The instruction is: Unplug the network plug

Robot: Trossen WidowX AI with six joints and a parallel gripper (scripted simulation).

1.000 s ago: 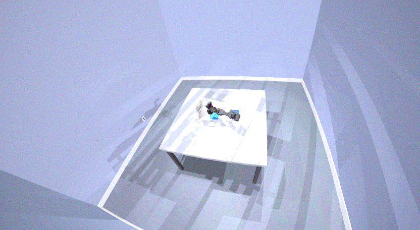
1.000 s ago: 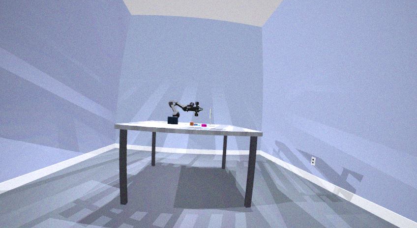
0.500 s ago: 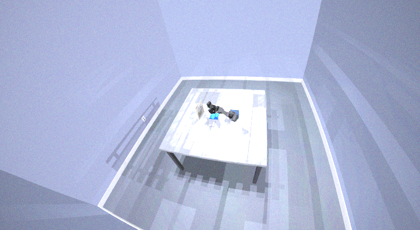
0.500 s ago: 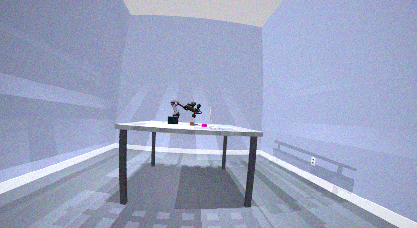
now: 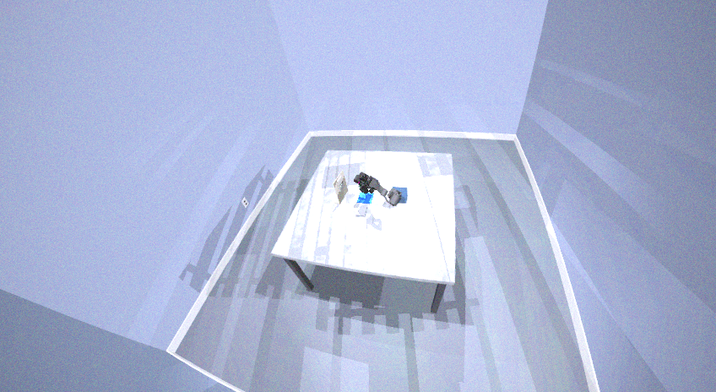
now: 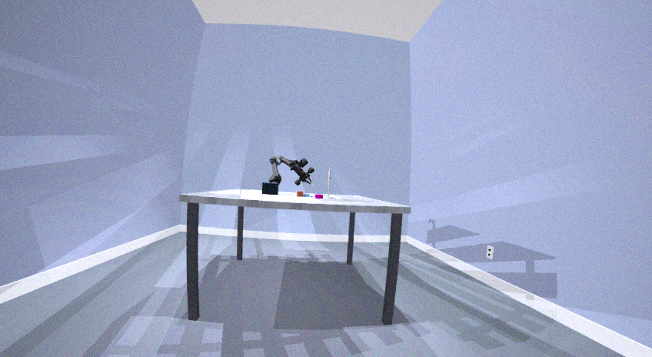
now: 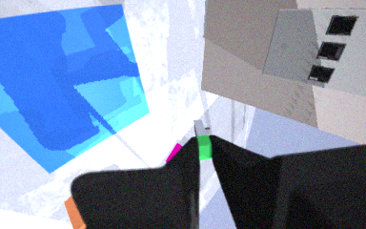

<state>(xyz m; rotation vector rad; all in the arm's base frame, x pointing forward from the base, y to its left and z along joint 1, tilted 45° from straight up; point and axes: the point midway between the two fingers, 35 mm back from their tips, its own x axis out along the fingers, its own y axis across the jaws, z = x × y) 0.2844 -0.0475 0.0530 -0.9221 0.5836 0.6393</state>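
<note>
My gripper tip is now 40 mm past the blue marked square, 30 mm to the right of it and 100 mm above it. Also, from my gripper tip: network plug: right at my gripper tip; beige panel: 150 mm ahead, 50 mm to the left.
</note>
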